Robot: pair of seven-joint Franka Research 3 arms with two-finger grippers.
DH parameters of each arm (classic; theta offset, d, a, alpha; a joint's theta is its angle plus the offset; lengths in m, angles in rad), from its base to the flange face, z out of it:
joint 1: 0 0.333 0 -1.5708
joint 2: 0 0 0 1.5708
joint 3: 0 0.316 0.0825 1.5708
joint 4: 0 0 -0.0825 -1.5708
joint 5: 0 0.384 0 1.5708
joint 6: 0 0 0.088 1.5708
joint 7: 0 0.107 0 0
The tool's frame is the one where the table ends.
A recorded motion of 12 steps. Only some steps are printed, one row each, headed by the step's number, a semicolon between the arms.
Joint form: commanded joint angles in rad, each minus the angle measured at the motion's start. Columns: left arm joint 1, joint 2, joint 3, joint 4, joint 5, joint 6, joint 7; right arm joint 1, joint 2, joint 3, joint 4, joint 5, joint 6, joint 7.
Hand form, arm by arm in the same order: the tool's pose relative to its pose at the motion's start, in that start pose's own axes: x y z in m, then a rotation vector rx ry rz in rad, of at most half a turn. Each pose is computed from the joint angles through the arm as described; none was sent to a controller.
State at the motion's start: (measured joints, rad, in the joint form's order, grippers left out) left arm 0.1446 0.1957 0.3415 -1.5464 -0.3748 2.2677 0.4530; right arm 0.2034 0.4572 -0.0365 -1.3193 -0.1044 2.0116 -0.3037
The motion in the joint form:
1: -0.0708 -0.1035 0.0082 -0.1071 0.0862 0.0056 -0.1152; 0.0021 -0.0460 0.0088 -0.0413 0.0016 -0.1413 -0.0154
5: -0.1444 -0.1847 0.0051 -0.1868 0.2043 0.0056 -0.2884; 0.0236 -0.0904 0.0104 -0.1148 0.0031 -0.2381 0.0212
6: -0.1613 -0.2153 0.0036 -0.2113 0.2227 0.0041 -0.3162; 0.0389 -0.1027 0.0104 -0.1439 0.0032 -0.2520 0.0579
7: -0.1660 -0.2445 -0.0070 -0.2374 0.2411 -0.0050 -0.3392; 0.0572 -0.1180 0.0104 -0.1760 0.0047 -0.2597 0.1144
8: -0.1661 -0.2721 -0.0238 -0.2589 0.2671 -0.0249 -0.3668; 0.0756 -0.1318 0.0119 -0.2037 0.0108 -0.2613 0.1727
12: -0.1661 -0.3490 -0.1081 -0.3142 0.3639 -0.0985 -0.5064; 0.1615 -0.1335 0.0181 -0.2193 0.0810 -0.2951 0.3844
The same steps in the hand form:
1: -0.0145 0.0347 -0.0175 0.0022 -0.0234 -0.0312; -0.0212 -0.0117 -0.0033 0.0490 -0.1266 -0.0228
5: -0.0259 0.0758 -0.0288 0.0260 -0.0504 -0.0789; -0.0421 -0.0346 0.0032 0.0879 -0.2437 -0.0113
6: -0.0299 0.0854 -0.0362 0.0216 -0.0500 -0.0840; -0.0466 -0.0469 0.0071 0.0929 -0.2726 0.0082
7: -0.0359 0.0932 -0.0417 0.0181 -0.0596 -0.0866; -0.0508 -0.0611 0.0096 0.0937 -0.2960 0.0448
8: -0.0420 0.1021 -0.0472 0.0201 -0.0776 -0.0863; -0.0534 -0.0758 0.0107 0.0956 -0.3101 0.0835
12: -0.0597 0.1473 -0.0621 0.0439 -0.1389 -0.0965; -0.0466 -0.1414 0.0091 0.1378 -0.3541 0.2213

